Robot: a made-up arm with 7 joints.
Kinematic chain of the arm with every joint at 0, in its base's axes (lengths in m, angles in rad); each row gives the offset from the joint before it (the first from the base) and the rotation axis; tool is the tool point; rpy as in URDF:
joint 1: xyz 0 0 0.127 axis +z
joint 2: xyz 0 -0.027 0.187 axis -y
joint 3: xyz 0 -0.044 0.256 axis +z
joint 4: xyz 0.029 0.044 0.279 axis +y
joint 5: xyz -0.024 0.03 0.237 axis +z
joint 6: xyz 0 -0.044 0.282 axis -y
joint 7: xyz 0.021 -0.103 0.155 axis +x
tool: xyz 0 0 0 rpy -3.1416 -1.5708 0
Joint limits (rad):
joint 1: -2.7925..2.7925
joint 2: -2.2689..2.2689
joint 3: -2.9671..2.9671
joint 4: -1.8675..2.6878
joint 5: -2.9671..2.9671
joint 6: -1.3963..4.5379
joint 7: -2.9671..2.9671
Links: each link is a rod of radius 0.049 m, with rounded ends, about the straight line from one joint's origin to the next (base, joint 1, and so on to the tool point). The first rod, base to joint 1, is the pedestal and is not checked.
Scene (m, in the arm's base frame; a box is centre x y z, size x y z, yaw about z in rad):
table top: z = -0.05
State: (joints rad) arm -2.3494 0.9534 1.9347 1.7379 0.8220 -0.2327 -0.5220
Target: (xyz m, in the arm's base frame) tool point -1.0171 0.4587 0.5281
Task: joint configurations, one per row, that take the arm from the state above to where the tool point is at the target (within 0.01 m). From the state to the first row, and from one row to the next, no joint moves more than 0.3 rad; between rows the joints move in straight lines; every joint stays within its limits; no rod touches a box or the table.
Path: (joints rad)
1: -2.0791 0.9475 2.0791 1.5740 0.8704 -0.2334 -0.5220
2: -1.8089 0.9416 2.2234 1.4101 0.9188 -0.2341 -0.5220
3: -1.5386 0.9356 2.3678 1.2462 0.9672 -0.2348 -0.5220
4: -1.2683 0.9297 2.5121 1.0823 1.0156 -0.2355 -0.5220
5: -0.9981 0.9238 2.6565 0.9184 1.0640 -0.2363 -0.5220
6: -0.7278 0.9179 2.8009 0.7545 1.1124 -0.2370 -0.5220
7: -0.4576 0.9119 2.9452 0.5905 1.1609 -0.2377 -0.5220

